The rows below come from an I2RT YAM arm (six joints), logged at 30 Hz.
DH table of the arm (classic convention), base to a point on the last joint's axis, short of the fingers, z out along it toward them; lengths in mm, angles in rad. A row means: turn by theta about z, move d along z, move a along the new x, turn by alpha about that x. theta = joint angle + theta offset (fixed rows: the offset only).
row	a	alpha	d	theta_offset
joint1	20	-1.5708	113.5	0
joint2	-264	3.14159	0	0
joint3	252.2	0	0	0.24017
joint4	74	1.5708	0	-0.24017
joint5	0	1.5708	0	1.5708
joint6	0	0	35.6	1.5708
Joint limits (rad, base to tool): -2.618..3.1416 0..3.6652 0..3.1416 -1.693..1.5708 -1.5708..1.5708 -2.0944..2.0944
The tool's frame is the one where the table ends.
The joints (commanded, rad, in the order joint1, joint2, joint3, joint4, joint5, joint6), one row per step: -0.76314 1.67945 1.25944 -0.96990 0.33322 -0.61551; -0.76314 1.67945 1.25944 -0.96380 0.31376 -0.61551; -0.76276 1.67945 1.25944 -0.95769 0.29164 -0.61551; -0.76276 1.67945 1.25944 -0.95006 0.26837 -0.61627; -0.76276 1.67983 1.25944 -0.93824 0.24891 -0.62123; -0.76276 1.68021 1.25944 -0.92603 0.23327 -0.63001; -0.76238 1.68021 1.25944 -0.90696 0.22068 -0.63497; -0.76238 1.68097 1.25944 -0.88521 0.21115 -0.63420; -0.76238 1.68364 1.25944 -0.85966 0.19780 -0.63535; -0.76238 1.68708 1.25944 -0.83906 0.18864 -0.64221; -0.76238 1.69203 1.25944 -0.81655 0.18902 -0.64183; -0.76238 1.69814 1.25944 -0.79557 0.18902 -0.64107; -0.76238 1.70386 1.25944 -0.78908 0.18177 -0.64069; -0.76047 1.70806 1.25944 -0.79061 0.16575 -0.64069; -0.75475 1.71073 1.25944 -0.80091 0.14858 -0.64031; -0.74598 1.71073 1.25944 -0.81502 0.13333 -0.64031
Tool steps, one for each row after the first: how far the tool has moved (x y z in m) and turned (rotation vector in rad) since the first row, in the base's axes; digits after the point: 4 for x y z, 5 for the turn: 0.0010 0.0000 -0.0001 0.00961 -0.01763 0.00356; 0.0021 0.0001 -0.0002 0.02109 -0.03706 0.00811; 0.0032 0.0001 -0.0003 0.03237 -0.05808 0.01339; 0.0047 -0.0003 -0.0003 0.03853 -0.07781 0.02222; 0.0060 -0.0009 -0.0002 0.04178 -0.09393 0.03412; 0.0079 -0.0019 0.0001 0.03746 -0.11436 0.04275; 0.0098 -0.0033 0.0004 0.02930 -0.13595 0.04527; 0.0123 -0.0050 0.0003 0.02250 -0.16076 0.05080; 0.0144 -0.0065 -0.0002 0.01682 -0.17666 0.06057; 0.0165 -0.0085 -0.0010 0.00408 -0.18886 0.06131; 0.0185 -0.0105 -0.0022 -0.00649 -0.19957 0.06160; 0.0196 -0.0112 -0.0038 -0.00201 -0.20513 0.06318; 0.0207 -0.0106 -0.0053 0.01338 -0.21190 0.06879; 0.0219 -0.0082 -0.0066 0.03516 -0.21444 0.07741; 0.0233 -0.0047 -0.0071 0.05677 -0.21458 0.08862
